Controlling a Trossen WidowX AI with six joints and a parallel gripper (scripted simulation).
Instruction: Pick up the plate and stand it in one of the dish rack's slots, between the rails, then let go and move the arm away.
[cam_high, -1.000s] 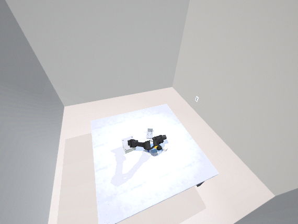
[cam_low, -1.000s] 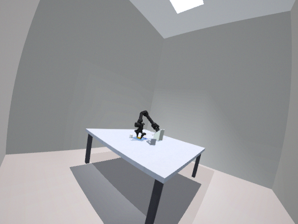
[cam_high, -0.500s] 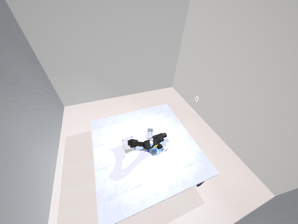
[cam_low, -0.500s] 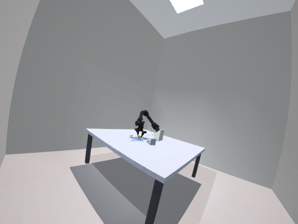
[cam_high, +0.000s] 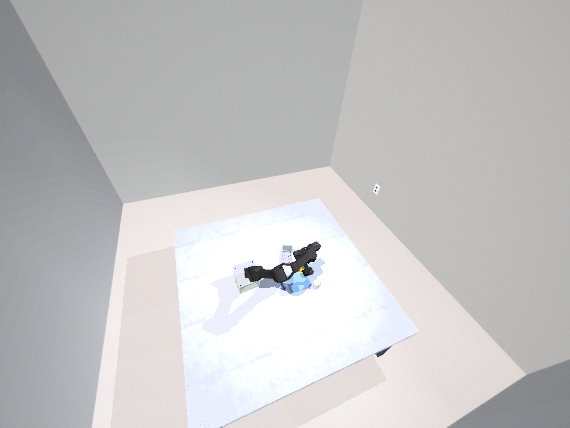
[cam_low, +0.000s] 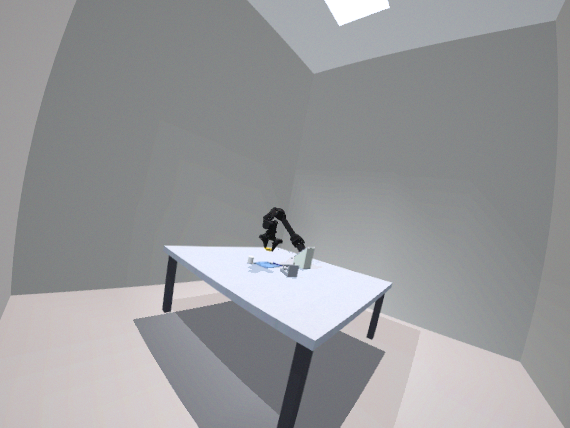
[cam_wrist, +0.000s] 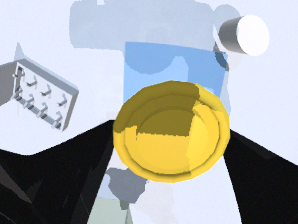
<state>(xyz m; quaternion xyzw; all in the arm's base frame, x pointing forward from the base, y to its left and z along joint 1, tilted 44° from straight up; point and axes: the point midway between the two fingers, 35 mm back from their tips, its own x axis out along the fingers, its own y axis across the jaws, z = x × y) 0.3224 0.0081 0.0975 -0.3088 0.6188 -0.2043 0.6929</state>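
My gripper tip is now 4 cm past the grey dish rack, 19 cm to the right of it and 9 cm above it. The rest, counted from my gripper tip: yellow plate: 1 cm above; blue mat: 2 cm behind, 1 cm to the right, 11 cm below; white cup: 8 cm ahead, 8 cm to the right, 9 cm below.
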